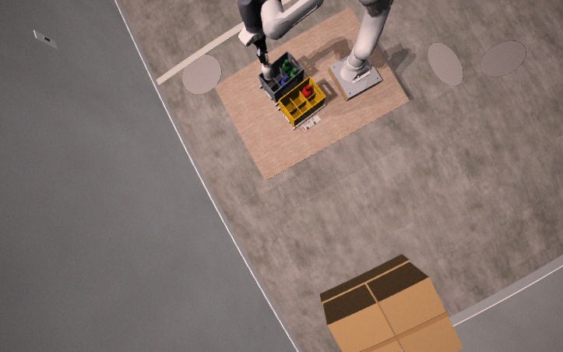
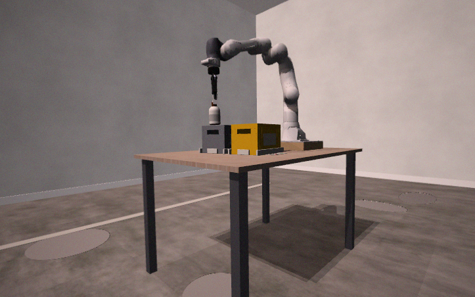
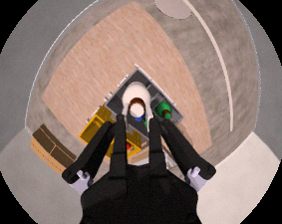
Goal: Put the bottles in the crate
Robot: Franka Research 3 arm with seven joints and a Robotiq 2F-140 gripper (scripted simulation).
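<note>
My hand is 8 cm above the white bottle. Also, from my hand: blue bottle 10 cm behind, 4 cm to the left, 26 cm below; red bottle 22 cm behind, 17 cm to the left, 26 cm below; grey crate 8 cm behind, 26 cm below.
</note>
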